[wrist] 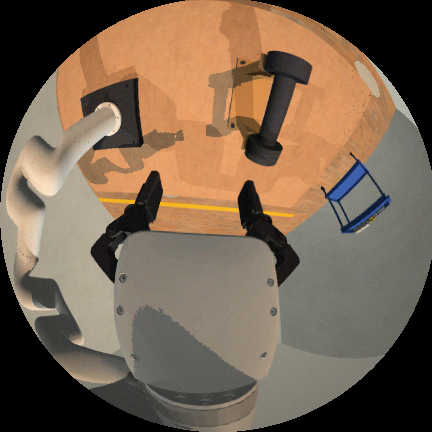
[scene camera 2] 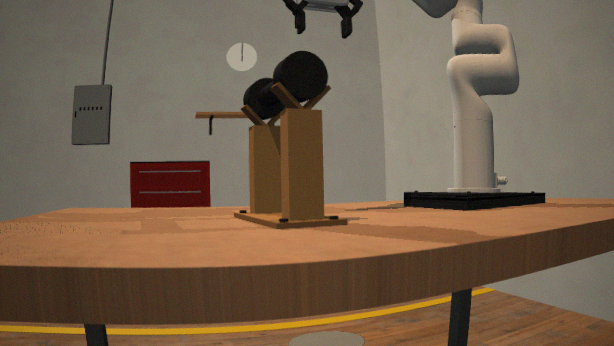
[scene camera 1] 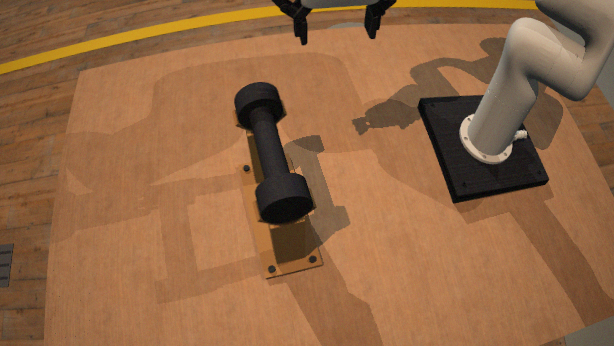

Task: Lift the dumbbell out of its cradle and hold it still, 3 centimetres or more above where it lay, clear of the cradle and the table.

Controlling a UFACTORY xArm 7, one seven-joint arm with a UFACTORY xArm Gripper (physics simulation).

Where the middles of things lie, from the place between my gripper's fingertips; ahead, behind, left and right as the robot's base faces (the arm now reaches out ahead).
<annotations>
I see the black dumbbell (scene camera 1: pixel 282 197) 10 cm ahead of my hand, 8 cm to the left of it and 13 cm below it. Round my hand: wooden cradle (scene camera 2: pixel 286 181) (10 cm ahead, 8 cm to the left, 24 cm below).
</annotations>
